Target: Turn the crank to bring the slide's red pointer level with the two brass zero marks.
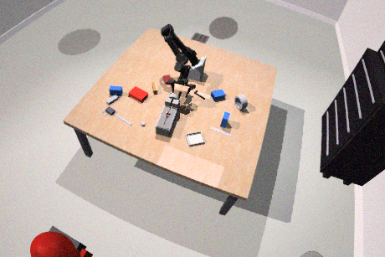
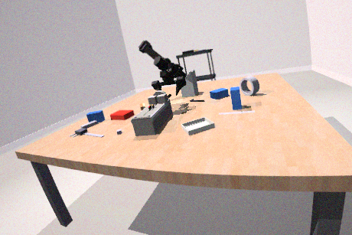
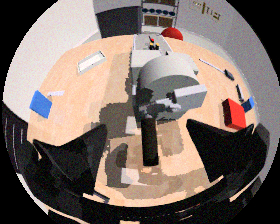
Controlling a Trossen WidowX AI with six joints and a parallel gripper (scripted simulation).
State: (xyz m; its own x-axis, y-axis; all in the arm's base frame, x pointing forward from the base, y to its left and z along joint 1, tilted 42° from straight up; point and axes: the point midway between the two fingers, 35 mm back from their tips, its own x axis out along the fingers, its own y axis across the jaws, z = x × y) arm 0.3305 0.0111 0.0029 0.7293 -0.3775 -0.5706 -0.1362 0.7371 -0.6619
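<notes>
My gripper tip is now 20 mm past the dark crank handle. The rest, counted from my gripper tip: red block: 290 mm to the right, 70 mm below, 50 mm ahead; white tray: 230 mm ahead, 210 mm to the left, 80 mm below; red pointer: 200 mm ahead.
</notes>
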